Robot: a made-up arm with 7 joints.
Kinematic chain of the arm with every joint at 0, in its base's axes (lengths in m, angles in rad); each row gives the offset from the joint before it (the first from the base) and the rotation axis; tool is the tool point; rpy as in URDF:
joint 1: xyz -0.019 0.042 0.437 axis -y
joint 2: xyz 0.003 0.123 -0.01 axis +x
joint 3: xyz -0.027 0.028 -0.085 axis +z
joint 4: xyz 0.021 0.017 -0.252 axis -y
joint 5: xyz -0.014 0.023 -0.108 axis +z
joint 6: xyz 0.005 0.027 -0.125 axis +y
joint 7: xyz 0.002 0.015 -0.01 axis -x
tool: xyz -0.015 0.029 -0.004 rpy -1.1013 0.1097 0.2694
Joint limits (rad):
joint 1: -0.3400..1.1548
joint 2: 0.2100..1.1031
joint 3: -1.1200..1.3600
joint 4: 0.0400..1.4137
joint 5: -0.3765..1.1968
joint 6: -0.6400..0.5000
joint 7: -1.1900..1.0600
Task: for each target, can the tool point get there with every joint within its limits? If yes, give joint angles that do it. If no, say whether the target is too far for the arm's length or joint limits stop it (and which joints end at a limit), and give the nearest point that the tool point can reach.
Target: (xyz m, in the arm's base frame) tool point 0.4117 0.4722 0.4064
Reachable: yes | joints 0.9280 0.8115 -0.6843 1.1322 -0.0498 0.1016 0.4633
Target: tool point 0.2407 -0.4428 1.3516
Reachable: no: too far | nearest point 0.4300 0.1120 0.4947 | short by 1.038 m
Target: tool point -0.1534 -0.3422 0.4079
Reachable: no: joint limits stop it (at a limit: joint 1, joint 2, joint 3, joint 4, joint 5, joint 6, joint 7) | nearest point 0.0143 0.0457 -0.0013 | short by 0.588 m
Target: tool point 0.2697 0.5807 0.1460
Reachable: yes | joints 0.7231 0.6082 -0.0344 0.3583 0.6399 0.0839 -0.8866
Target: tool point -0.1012 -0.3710 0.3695
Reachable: no: joint limits stop it (at a limit: joint 1, joint 2, joint 3, joint 4, joint 5, joint 6, joint 7) | nearest point 0.0143 0.0457 -0.0013 | short by 0.570 m
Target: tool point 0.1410 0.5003 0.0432
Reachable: yes | joints -0.0722 0.8785 -0.7922 1.1878 0.8901 -0.3585 -0.2621
